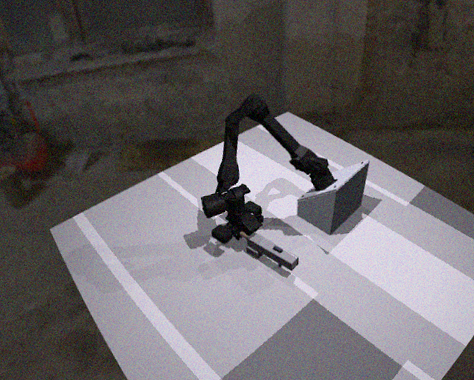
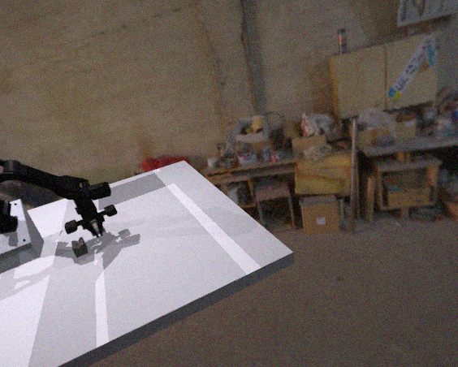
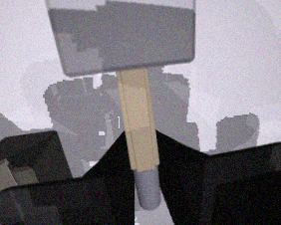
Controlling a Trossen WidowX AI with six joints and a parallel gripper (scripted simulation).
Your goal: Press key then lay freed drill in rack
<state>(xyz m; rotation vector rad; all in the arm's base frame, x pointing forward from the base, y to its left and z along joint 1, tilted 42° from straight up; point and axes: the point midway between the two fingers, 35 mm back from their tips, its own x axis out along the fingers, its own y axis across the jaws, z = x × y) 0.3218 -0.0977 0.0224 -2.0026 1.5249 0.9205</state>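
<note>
Right now the drill is 1 cm behind my gripper tip, 4 cm to the left of it and 4 cm above it. Round my gripper tip: grey housing 3 cm behind, 13 cm to the left, 3 cm above; then blue key 4 cm behind, 16 cm to the left, 4 cm above; then rack 7 cm behind, 5 cm to the right, 1 cm above.
</note>
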